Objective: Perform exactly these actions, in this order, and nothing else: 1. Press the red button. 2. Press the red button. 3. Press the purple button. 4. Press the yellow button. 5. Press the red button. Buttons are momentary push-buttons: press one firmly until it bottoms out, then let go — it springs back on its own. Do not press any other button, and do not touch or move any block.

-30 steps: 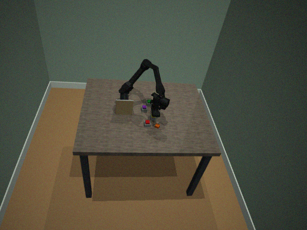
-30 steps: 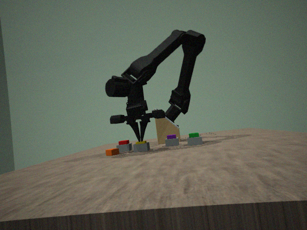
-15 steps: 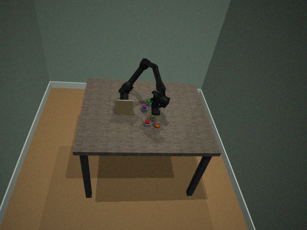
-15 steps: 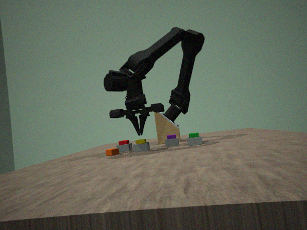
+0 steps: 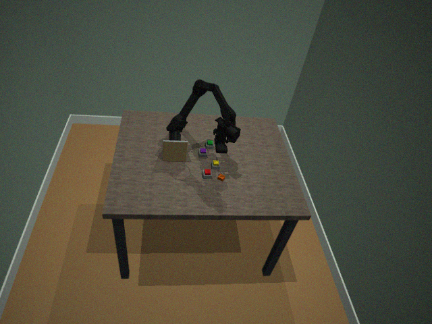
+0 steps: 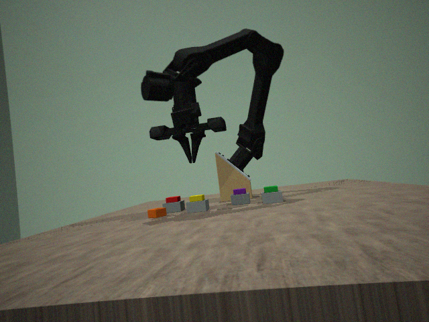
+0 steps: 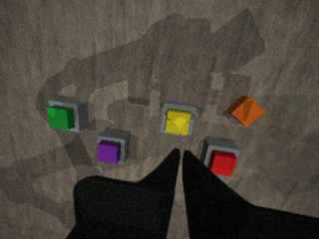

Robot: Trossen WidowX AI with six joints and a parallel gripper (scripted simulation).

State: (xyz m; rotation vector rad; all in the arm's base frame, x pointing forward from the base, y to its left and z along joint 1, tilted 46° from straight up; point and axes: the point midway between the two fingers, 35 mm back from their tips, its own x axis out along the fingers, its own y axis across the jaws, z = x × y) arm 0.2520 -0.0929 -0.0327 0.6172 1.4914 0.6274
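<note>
My gripper tip is now 9 cm above the red button, 8 cm to the left of it and 6 cm past it. Round my gripper tip: purple button: 10 cm to the left, 9 cm below, 7 cm behind; yellow button: 9 cm below; orange block: 11 cm below, 10 cm to the right, 2 cm ahead.
</note>
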